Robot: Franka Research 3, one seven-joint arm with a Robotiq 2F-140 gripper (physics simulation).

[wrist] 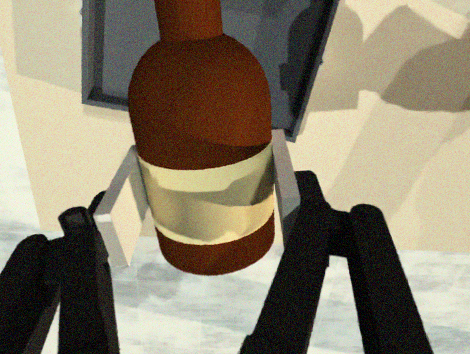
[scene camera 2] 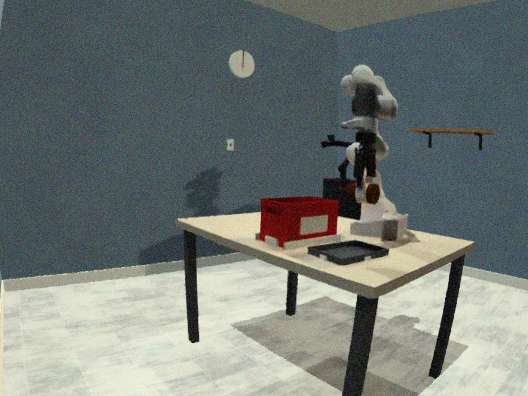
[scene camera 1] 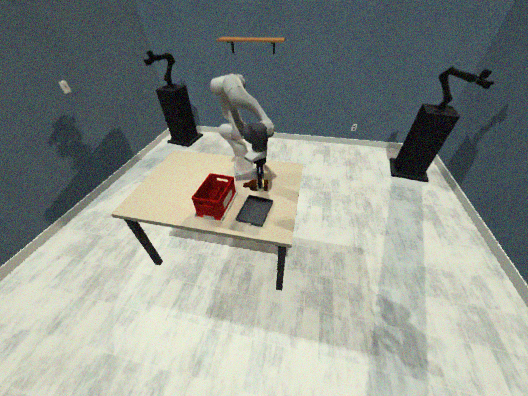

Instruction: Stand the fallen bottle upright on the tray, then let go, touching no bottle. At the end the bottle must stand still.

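The brown bottle [scene camera 1: 266, 185] [scene camera 2: 373, 193] [wrist: 200, 100], with a cream label band, is held in the air, lying roughly level, its neck to the left in both scene views. My gripper [scene camera 1: 260, 183] [scene camera 2: 364, 189] [wrist: 209, 159] is shut on it, one pad on each side of the label. The dark grey tray [scene camera 1: 255, 211] [scene camera 2: 350, 251] [wrist: 93, 60] lies on the table, lower than the bottle. In the wrist view the bottle's neck and shoulder cover part of the tray, and the mouth is out of frame.
A red crate [scene camera 1: 212, 197] [scene camera 2: 277, 225] stands on the table [scene camera 1: 165, 187] [scene camera 2: 225, 226], left of the tray in both scene views. Two black pedestals [scene camera 1: 176, 112] [scene camera 1: 426, 140] with small dark arms stand on the floor behind. A wooden shelf [scene camera 1: 251, 39] [scene camera 2: 452, 131] is on the wall.
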